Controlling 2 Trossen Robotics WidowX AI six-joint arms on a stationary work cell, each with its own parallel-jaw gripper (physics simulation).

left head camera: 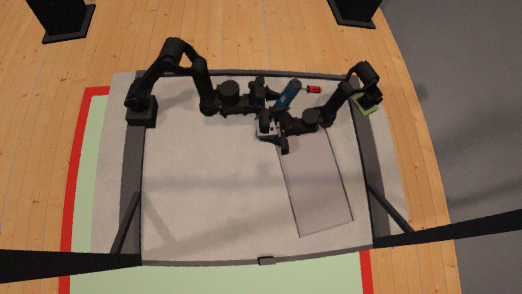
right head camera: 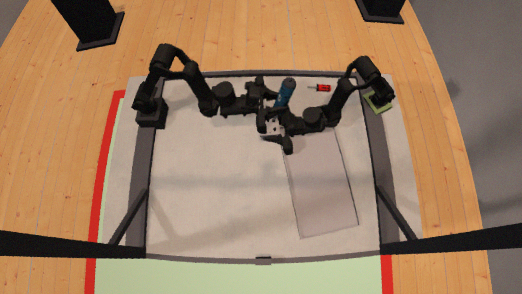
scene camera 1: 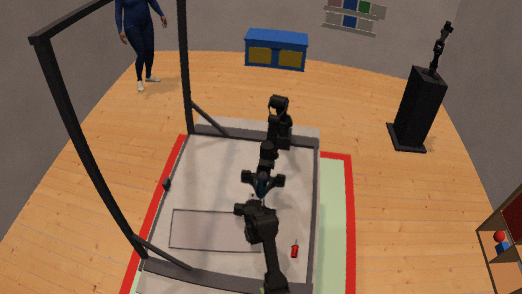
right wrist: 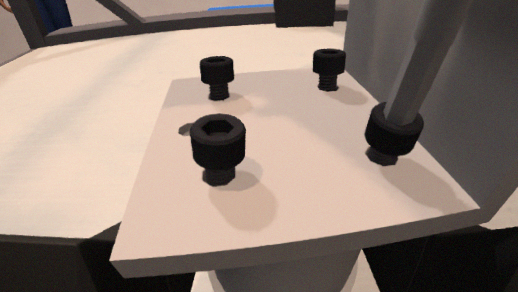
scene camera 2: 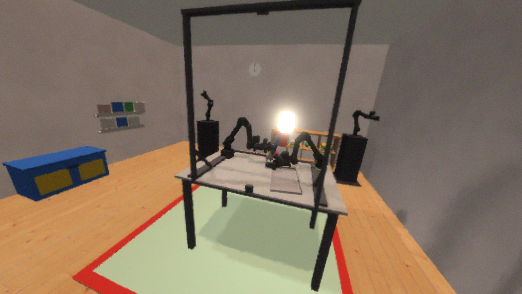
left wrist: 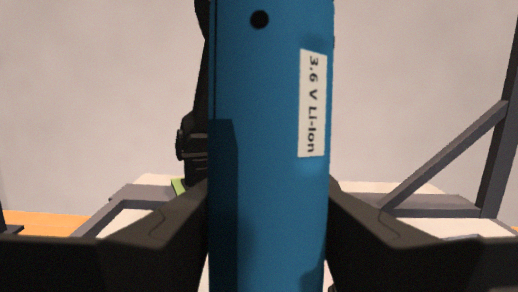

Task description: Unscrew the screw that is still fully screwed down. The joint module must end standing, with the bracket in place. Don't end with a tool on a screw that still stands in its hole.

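Places are measured from the left arm's base along level axes (x ahead, y left, z up), in centimetres.
Pixels of known places: left gripper, fingertip midpoint: (left head camera: 289,102) (right head camera: 288,101) (scene camera 1: 261,192) (scene camera 2: 276,147) (left wrist: 264,189); right gripper, fingertip midpoint: (left head camera: 258,131) (scene camera 2: 266,164); left arm's base at its link origin: (left head camera: 139,106) (right head camera: 148,108) (scene camera 1: 282,132) (scene camera 2: 227,149); right arm's base at its link origin: (left head camera: 365,102) (right head camera: 378,100) (scene camera 2: 319,167).
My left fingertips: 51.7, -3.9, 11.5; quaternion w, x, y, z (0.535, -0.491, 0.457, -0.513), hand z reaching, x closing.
Observation:
For each thing: its top centre in the pictures, then the offset to it from my left fingertips, as dx, dy, dz. "*": a spot on its surface instead.
- blue electric screwdriver at its top centre: (right head camera: 284,81) (left head camera: 291,82) (scene camera 1: 263,170) (scene camera 2: 275,134) -2.0, -0.1, +11.3
- far left screw at its top centre: (right wrist: 214,59) -7.2, -4.4, -11.7
- far right screw at its top centre: (right wrist: 330,51) -7.6, -1.0, -11.8
- pale bracket at a spot on its surface: (right wrist: 280,200) (right head camera: 276,127) * -2.9, -2.7, -12.9
- joint module at its top centre: (right wrist: 284,125) -5.6, -2.5, -13.1
- red screwdriver at its top centre: (right head camera: 319,85) (left head camera: 310,87) (scene camera 1: 295,246) +14.9, +18.3, -16.6
- marked rectangular panel at its top centre: (right head camera: 318,175) (left head camera: 314,174) (scene camera 1: 213,229) (scene camera 2: 284,177) +12.3, -18.7, -17.9
My left gripper (left head camera: 280,103) (left wrist: 264,189) is shut on the blue electric screwdriver (left head camera: 288,93) (right head camera: 285,92) (scene camera 1: 261,186) (left wrist: 270,125), which leans slightly. In the right wrist view, its grey bit (right wrist: 422,70) sits in the socket of the right-hand near screw (right wrist: 393,132), whose thread shows above the plate. The near left screw (right wrist: 218,145), far left screw (right wrist: 217,70) and far right screw (right wrist: 329,62) also stand raised with thread showing. The pale bracket (right wrist: 280,200) (right head camera: 274,127) lies on the joint module (right wrist: 280,275). My right gripper (right wrist: 280,265) is shut on the module, which stands upright; its lower part is hidden.
A red screwdriver (left head camera: 314,89) (right head camera: 323,88) (scene camera 1: 294,250) lies near the back edge, beside the blue one. A marked rectangular panel (left head camera: 320,190) (right head camera: 325,190) lies right of centre. Frame posts rise at the table's sides. The two grippers are close together.

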